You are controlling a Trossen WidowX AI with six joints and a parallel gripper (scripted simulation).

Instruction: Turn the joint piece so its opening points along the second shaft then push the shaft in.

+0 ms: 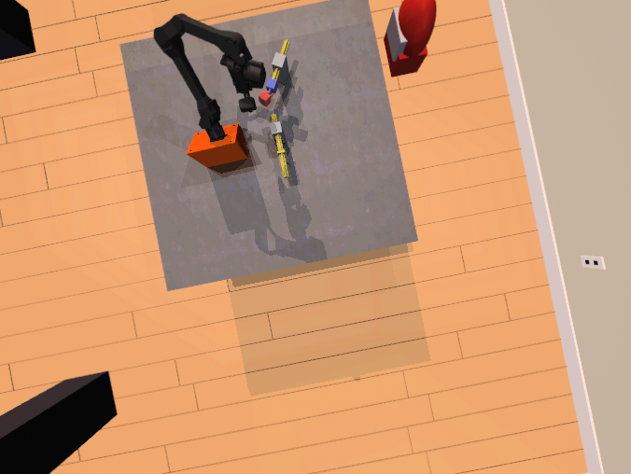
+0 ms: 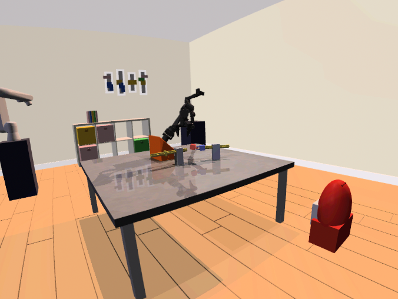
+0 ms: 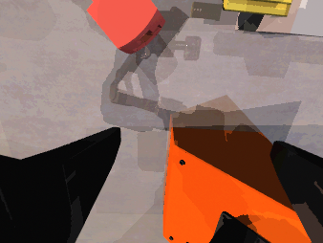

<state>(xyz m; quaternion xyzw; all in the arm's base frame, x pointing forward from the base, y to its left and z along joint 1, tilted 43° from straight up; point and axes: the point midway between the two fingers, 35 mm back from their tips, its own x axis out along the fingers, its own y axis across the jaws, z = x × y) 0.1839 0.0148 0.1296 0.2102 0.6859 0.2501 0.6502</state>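
Right now the red square joint piece is 80 mm below my gripper tip, 70 mm ahead of it and 50 mm to the left of it.
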